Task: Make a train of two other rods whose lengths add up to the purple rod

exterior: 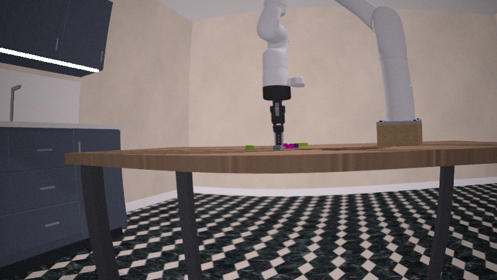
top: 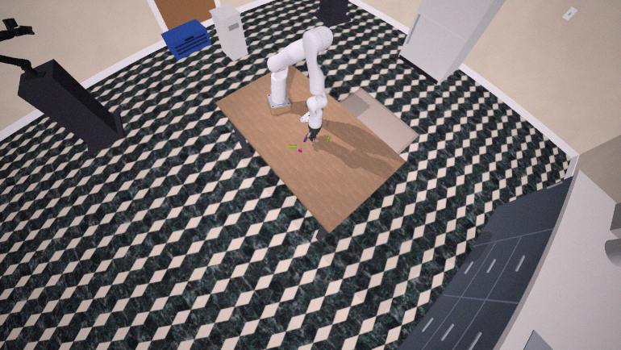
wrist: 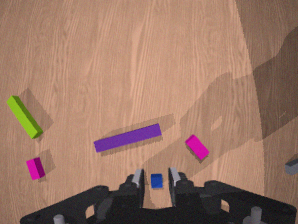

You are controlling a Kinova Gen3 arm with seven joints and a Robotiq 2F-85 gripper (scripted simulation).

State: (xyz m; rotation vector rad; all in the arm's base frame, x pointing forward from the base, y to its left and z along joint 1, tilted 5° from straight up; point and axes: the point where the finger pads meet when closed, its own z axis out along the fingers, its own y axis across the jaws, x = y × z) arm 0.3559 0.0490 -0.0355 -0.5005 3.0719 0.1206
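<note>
The blue rod lies 20 mm below my hand. Also, from my hand: purple rod 40 mm to the right, 30 mm behind, 20 mm below; grey rod 140 mm to the left, 50 mm behind, 20 mm below.
</note>
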